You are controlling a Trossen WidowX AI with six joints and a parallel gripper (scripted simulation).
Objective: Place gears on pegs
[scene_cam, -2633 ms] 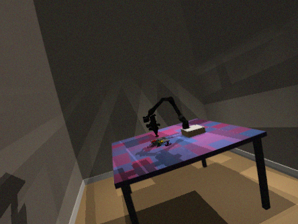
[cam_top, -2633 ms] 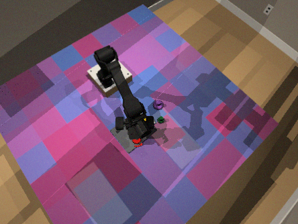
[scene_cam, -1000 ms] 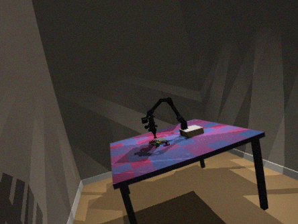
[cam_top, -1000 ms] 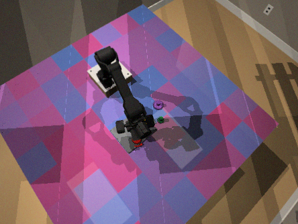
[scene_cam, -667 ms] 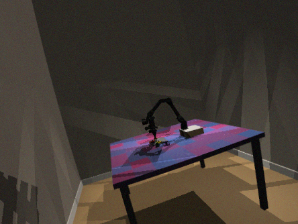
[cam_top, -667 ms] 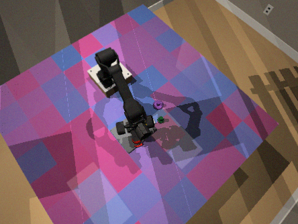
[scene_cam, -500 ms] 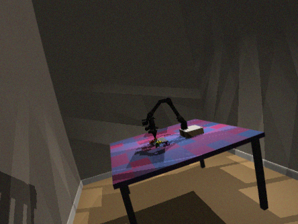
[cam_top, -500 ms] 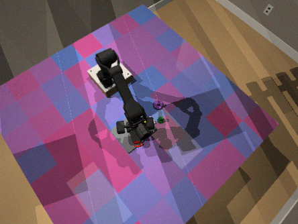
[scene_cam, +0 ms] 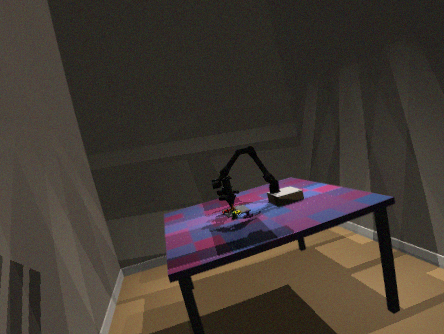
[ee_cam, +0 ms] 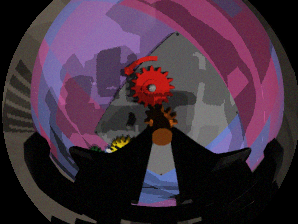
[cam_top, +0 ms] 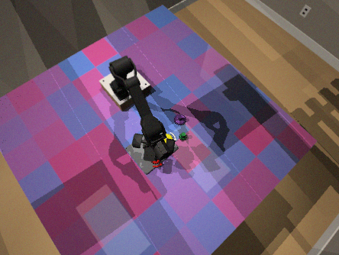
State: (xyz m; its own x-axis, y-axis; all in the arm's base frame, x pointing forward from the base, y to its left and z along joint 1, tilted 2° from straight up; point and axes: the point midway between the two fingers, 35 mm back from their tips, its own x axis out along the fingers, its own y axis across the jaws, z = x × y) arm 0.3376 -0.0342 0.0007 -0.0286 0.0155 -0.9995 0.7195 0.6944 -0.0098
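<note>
Right now the orange gear is 1 cm below my gripper tip. Also, from my gripper tip: grey board: 2 cm behind, 4 cm below; yellow gear: 1 cm behind, 8 cm to the left, 3 cm below; green gear: 2 cm ahead, 16 cm to the left, 3 cm below.
</note>
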